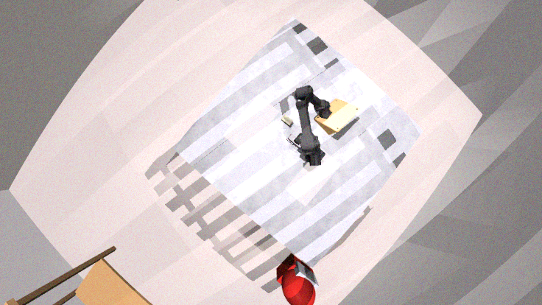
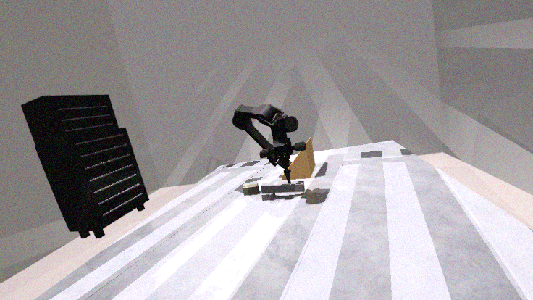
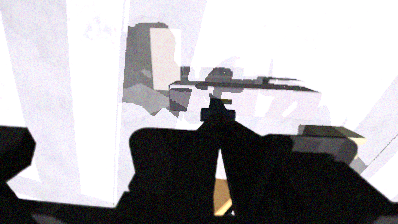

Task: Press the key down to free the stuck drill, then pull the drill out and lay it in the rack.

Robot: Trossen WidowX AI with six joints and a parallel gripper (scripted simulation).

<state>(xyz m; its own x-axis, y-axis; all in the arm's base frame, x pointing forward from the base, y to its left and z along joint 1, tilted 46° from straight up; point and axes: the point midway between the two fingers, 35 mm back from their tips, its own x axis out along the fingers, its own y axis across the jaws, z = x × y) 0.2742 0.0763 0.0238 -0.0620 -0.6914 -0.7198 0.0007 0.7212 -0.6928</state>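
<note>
The drill is 70 mm below my gripper tip and 60 mm to the right of it. From my gripper tip the other things lie so: dark key 30 mm below; then olive block 210 mm to the right, 100 mm below, 70 mm behind.
</note>
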